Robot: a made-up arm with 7 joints.
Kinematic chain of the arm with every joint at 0, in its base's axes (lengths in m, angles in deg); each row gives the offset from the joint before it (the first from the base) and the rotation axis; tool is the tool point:
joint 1: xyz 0 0.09 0.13 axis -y
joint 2: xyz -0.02 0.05 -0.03 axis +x
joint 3: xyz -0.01 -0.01 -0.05 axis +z
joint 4: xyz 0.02 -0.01 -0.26 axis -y
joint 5: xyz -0.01 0 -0.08 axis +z
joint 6: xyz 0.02 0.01 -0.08 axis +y
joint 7: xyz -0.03 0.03 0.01 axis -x
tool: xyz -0.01 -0.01 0
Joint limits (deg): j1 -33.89..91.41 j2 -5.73..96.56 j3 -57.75..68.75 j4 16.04..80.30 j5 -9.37..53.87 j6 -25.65..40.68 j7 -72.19..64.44
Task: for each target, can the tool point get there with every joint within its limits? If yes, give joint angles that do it. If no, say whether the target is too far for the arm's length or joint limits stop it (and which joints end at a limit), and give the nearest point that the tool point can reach.
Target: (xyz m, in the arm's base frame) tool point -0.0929 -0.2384 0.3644
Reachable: no: joint limits stop it (at a limit: joint 1, joint 2, joint 3, joint 4, joint 5, joint 6, joint 7) | nearest point 0.3697 -0.0511 0.2356 | short by 0.515 m
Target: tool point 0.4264 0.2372 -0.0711
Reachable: yes | joints 62.36 16.78 -45.70 26.45 16.73 27.59 -54.86
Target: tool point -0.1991 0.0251 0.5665
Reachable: no: joint limits stop it (at a limit: joint 2, joint 3, joint 4, joint 5, joint 6, joint 7) | nearest point -0.0784 0.4768 0.3018 | short by 0.537 m
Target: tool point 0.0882 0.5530 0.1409
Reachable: yes | joints 49.74 71.02 44.30 68.39 13.52 3.28 -33.73
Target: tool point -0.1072 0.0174 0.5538
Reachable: no: joint limits stop it (at a limit: joint 2, joint 3, joint 4, joint 5, joint 6, joint 7) | nearest point -0.0463 0.4768 0.3131 | short by 0.522 m
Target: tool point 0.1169 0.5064 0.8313
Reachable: no: too far | nearest point 0.0310 0.4768 0.3163 | short by 0.523 m
